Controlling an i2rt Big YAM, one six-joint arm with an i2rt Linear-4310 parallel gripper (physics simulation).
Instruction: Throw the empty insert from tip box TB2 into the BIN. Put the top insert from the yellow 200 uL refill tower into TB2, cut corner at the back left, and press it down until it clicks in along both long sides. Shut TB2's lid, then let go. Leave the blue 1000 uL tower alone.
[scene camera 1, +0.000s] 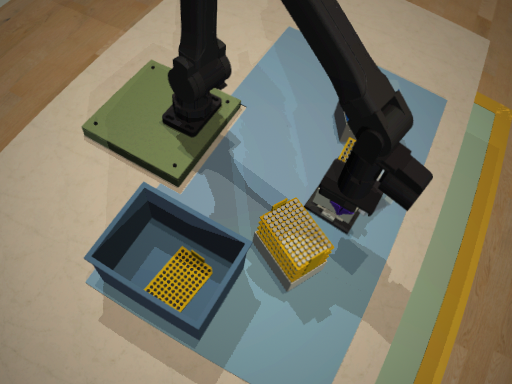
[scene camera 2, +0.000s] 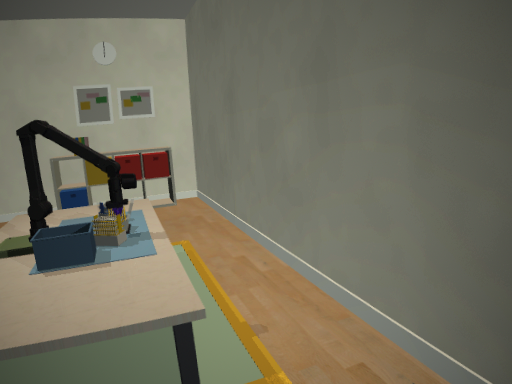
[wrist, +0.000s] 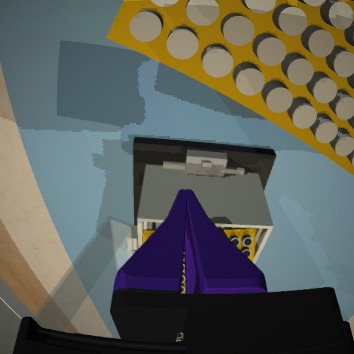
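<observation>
TB2 (scene camera 1: 320, 202) (wrist: 205, 195) stands under my gripper, its lid open and tilted towards the yellow tower. A yellow insert with tips (wrist: 245, 241) shows inside; whether it is clicked in is hidden. My purple-fingered gripper (scene camera 1: 341, 207) (scene camera 2: 118, 210) (wrist: 184, 197) is shut and empty, its tips over the grey lid panel; contact is unclear. The yellow 200 uL tower (scene camera 1: 296, 235) (scene camera 2: 106, 226) (wrist: 210, 37) stands beside TB2. An empty yellow insert (scene camera 1: 180, 277) lies in the blue BIN (scene camera 1: 225, 295) (scene camera 2: 65, 250). The blue 1000 uL tower (scene camera 1: 342, 125) (scene camera 2: 102, 209) is partly hidden behind the arm.
The arm's base is mounted on a green plate (scene camera 1: 125, 120) (scene camera 2: 15, 245) beside the BIN. The towers, TB2 and BIN stand on a blue mat (scene camera 1: 270, 330) (scene camera 2: 142, 247). A yellow perforated strip (scene camera 1: 346, 149) shows beside the arm; which box it belongs to is unclear.
</observation>
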